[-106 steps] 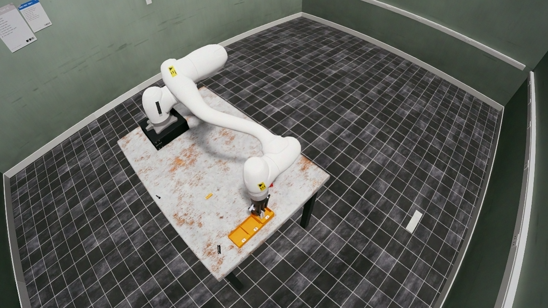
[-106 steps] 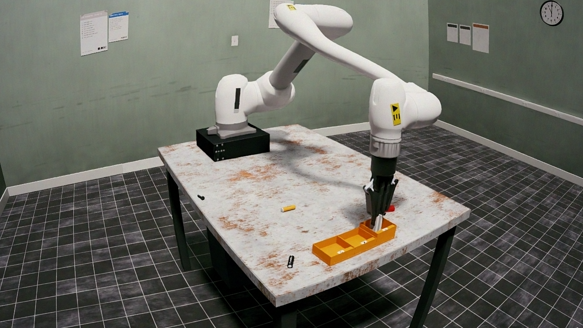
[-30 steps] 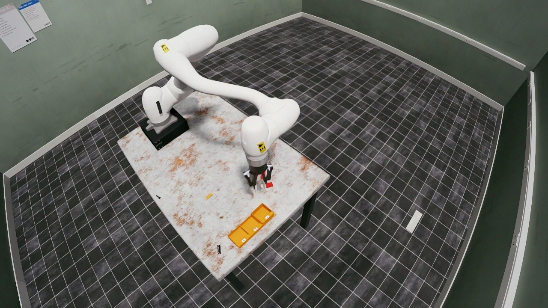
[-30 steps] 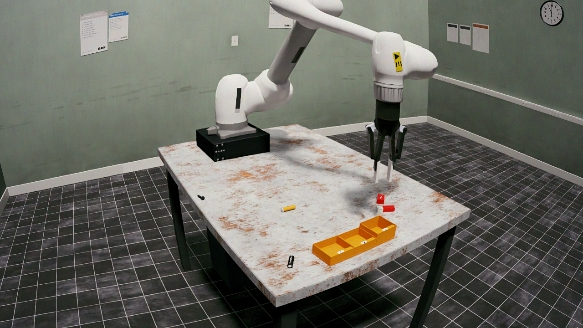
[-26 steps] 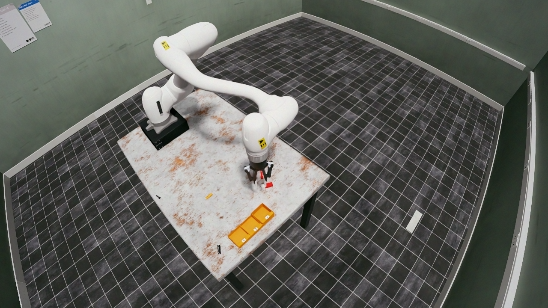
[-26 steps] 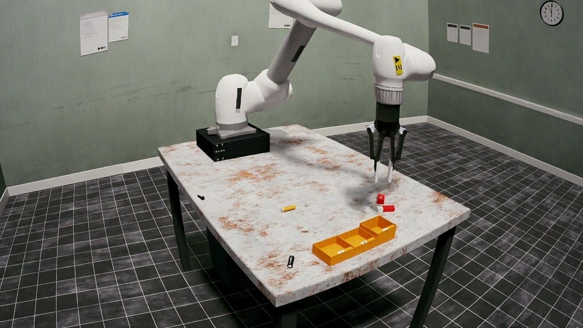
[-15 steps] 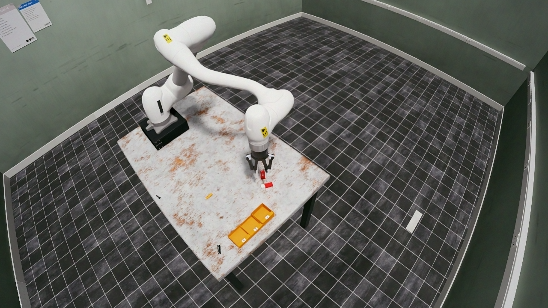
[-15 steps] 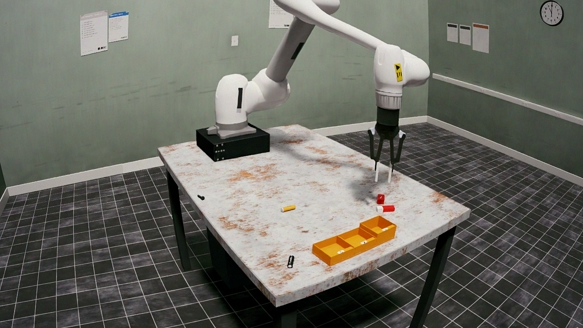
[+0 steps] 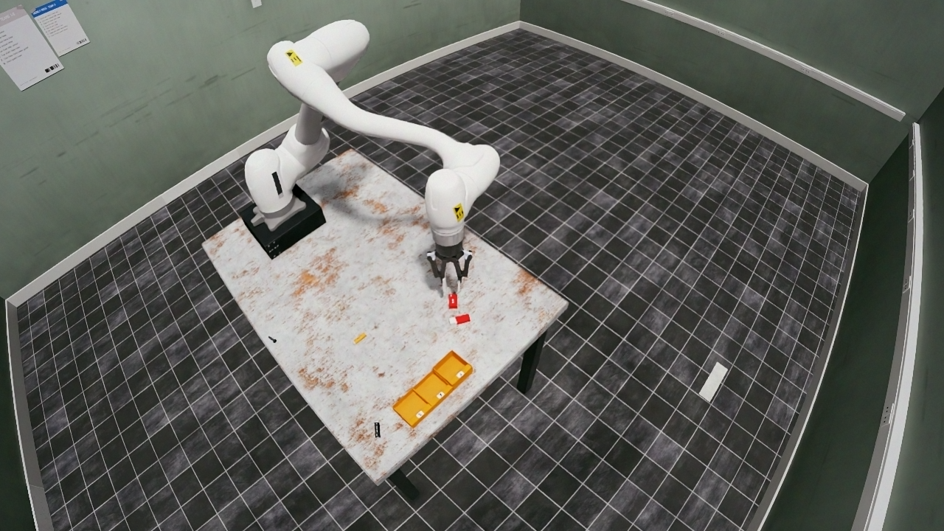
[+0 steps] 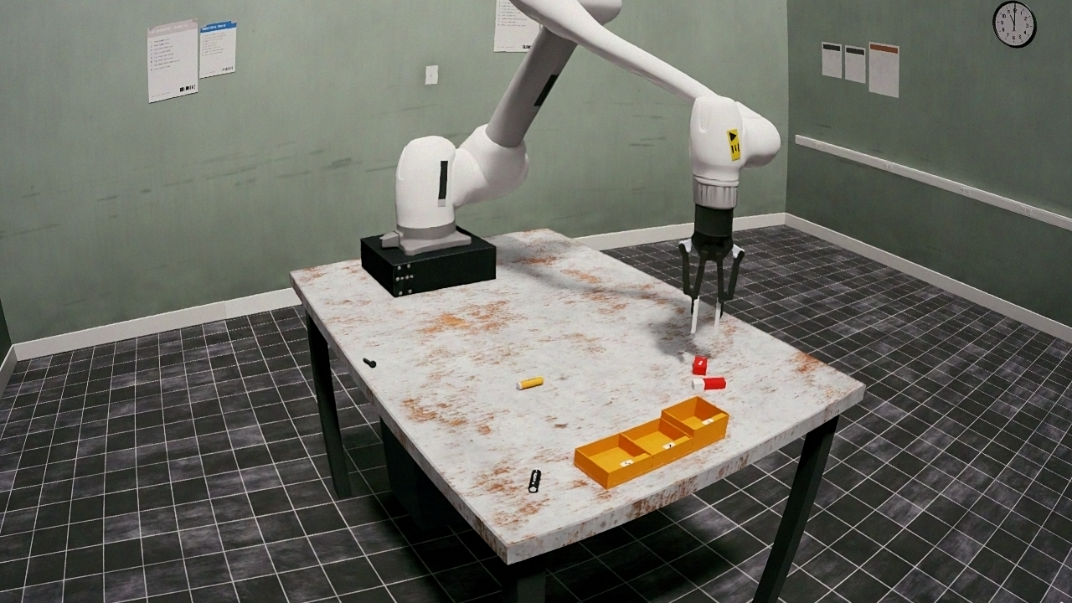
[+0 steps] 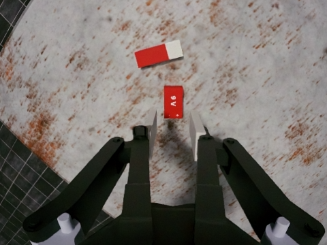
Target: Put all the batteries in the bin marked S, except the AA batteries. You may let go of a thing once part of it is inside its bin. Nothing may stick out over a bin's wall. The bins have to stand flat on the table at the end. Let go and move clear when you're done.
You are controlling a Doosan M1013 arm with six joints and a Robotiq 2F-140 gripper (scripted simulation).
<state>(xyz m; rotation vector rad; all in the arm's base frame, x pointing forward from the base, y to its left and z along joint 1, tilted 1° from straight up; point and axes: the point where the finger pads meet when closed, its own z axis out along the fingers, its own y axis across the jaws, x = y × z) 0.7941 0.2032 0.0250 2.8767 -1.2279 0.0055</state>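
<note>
Right now my hand is 10 cm above the red block battery. The rest, counted from my hand: red cylinder: 11 cm below, 6 cm ahead, 4 cm to the right; then black battery: 48 cm to the right, 15 cm ahead, 10 cm below; then joined orange bins: 27 cm to the right, 18 cm ahead, 9 cm below.
</note>
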